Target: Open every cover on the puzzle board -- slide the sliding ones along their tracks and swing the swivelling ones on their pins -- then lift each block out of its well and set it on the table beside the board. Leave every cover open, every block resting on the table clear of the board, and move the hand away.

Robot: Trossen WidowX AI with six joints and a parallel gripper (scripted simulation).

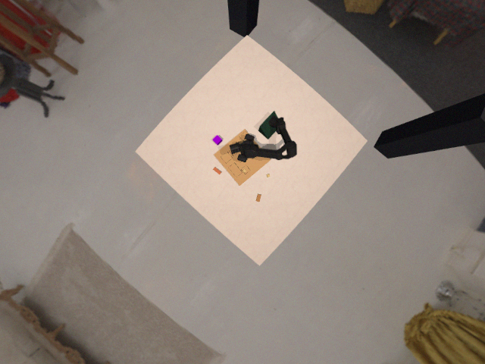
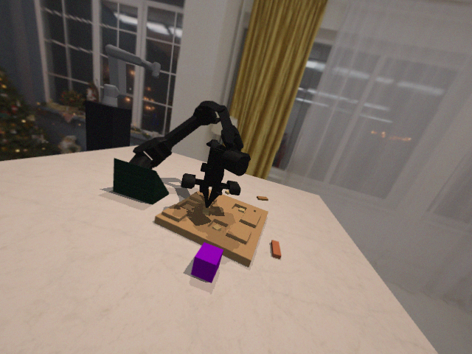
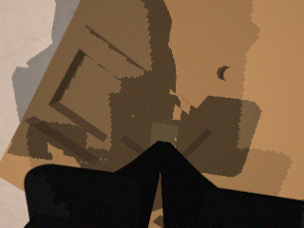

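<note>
Now: gripper tip 4 cm short of the tan puzzle board, 2 cm above it and 1 cm to the left of it. Round my gripper tip: purple cube: 21 cm to the right, 5 cm ahead, 1 cm below; orange block: 24 cm ahead, 9 cm to the right, 3 cm below.
</note>
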